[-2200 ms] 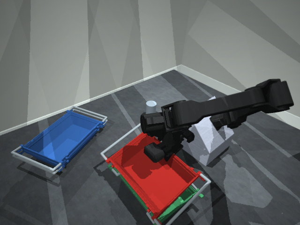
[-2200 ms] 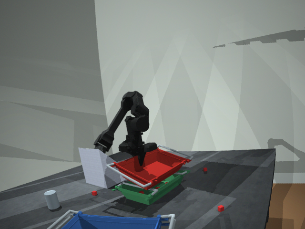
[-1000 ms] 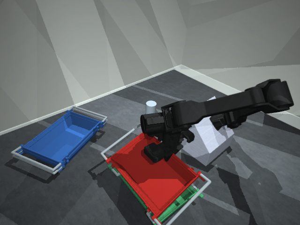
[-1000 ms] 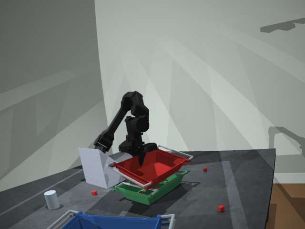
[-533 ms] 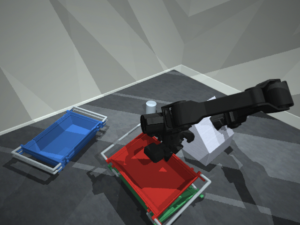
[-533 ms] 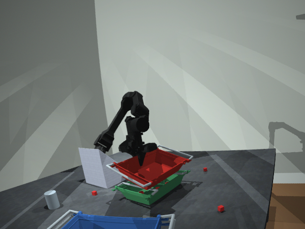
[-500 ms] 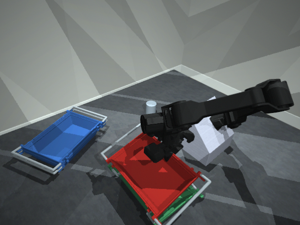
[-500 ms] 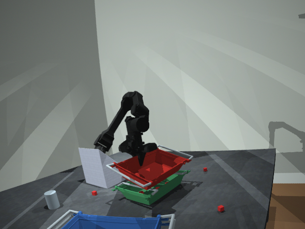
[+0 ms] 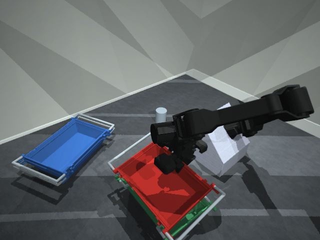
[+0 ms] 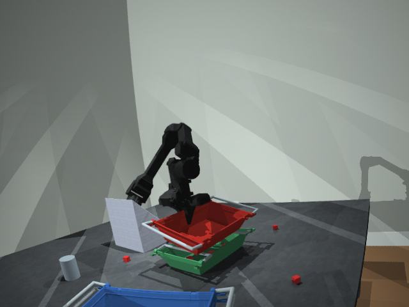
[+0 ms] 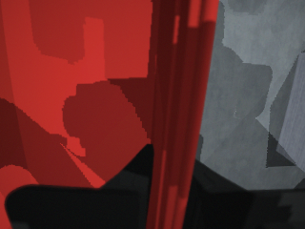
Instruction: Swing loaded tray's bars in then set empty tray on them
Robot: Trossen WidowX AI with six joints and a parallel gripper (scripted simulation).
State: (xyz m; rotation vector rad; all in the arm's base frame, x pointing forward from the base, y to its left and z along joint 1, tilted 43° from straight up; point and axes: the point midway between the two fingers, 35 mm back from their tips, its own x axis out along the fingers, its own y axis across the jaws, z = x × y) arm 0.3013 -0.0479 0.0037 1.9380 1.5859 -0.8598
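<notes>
Now: the red tray 8 cm ahead of my gripper tip, 1 cm to the right of it and 1 cm above it.
</notes>
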